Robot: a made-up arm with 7 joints.
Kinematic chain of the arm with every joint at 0, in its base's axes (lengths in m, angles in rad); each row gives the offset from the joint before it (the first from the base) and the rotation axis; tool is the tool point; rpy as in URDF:
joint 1: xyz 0 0 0.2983 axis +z
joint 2: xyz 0 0 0 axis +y
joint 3: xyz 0 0 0.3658 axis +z
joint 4: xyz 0.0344 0 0 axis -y
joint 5: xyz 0.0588 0 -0.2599 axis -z
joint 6: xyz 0 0 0 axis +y
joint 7: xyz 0.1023 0 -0.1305 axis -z
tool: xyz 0 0 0 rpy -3.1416 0 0
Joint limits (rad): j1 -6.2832..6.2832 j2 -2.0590..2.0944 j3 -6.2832..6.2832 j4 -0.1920..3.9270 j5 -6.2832..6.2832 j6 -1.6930..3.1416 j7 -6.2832..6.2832
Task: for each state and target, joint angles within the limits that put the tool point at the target. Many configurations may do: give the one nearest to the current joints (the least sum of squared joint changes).
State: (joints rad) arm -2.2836 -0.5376 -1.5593 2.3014 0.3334 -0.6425 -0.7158
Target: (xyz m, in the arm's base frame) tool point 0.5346 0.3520 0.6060
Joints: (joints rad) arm -2.6105 -1.0194 -1.6175 2.4770 0.4445 -0.8535 -0.7158
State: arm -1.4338 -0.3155 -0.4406 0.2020 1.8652 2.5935 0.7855
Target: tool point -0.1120 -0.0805 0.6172
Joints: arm -1.6670 -0.5390 -0.9297 0.3393 2.1016 2.6365 0.7855
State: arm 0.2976 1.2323 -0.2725 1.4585 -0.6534 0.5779 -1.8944
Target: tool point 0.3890 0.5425 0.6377
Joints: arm 0.8760 0.6288 0.0477 2.1043 -0.6333 0.3299 -1.8944
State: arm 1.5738 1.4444 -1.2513 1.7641 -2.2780 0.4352 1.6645
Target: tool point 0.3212 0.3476 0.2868
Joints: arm 1.8685 1.2364 -1.4787 1.1998 -2.3983 0.1931 1.6645
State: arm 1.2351 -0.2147 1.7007 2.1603 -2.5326 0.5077 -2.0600
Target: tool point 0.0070 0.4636 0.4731
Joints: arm 0.6040 0.2985 1.0063 1.2762 -2.6939 0.2617 -2.0600
